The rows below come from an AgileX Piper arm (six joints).
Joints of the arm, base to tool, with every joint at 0 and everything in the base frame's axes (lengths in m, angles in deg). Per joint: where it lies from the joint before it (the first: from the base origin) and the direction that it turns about. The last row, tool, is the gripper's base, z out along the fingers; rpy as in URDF.
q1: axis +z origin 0 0 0.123
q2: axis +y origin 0 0 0
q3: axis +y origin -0.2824 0 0.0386
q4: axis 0.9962 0 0.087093 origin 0.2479 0 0.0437
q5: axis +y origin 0 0 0
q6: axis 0.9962 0 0.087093 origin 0.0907 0 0.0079
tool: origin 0 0 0 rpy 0 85.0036 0
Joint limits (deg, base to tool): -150..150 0..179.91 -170..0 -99.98..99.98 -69.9..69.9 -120..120
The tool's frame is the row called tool.
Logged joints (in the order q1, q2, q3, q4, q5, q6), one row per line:
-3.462, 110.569, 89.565, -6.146, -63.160, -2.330
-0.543, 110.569, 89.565, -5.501, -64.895, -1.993
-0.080, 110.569, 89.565, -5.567, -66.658, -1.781
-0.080, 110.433, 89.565, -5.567, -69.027, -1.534
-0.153, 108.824, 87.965, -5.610, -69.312, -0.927
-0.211, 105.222, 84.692, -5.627, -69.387, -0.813
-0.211, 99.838, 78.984, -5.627, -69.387, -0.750
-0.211, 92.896, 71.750, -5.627, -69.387, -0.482
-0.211, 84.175, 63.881, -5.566, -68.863, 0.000
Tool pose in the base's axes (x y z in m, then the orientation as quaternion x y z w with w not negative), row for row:
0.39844, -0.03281, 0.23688, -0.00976, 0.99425, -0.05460, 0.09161
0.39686, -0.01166, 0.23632, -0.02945, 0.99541, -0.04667, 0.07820
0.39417, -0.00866, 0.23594, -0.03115, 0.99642, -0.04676, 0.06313
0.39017, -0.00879, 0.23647, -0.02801, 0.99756, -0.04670, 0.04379
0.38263, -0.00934, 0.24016, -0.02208, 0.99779, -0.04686, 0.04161
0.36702, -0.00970, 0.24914, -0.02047, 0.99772, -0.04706, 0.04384
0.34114, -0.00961, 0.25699, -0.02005, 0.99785, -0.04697, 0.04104
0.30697, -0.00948, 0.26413, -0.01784, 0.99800, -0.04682, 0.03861
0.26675, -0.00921, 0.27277, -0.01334, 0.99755, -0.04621, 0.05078
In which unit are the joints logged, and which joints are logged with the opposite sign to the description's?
The joints are logged in degrees. Opposite sign: q3, q5.
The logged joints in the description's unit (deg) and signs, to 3 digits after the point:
-3.462, 110.569, -89.565, -6.146, 63.160, -2.330
-0.543, 110.569, -89.565, -5.501, 64.895, -1.993
-0.080, 110.569, -89.565, -5.567, 66.658, -1.781
-0.080, 110.433, -89.565, -5.567, 69.027, -1.534
-0.153, 108.824, -87.965, -5.610, 69.312, -0.927
-0.211, 105.222, -84.692, -5.627, 69.387, -0.813
-0.211, 99.838, -78.984, -5.627, 69.387, -0.750
-0.211, 92.896, -71.750, -5.627, 69.387, -0.482
-0.211, 84.175, -63.881, -5.566, 68.863, 0.000

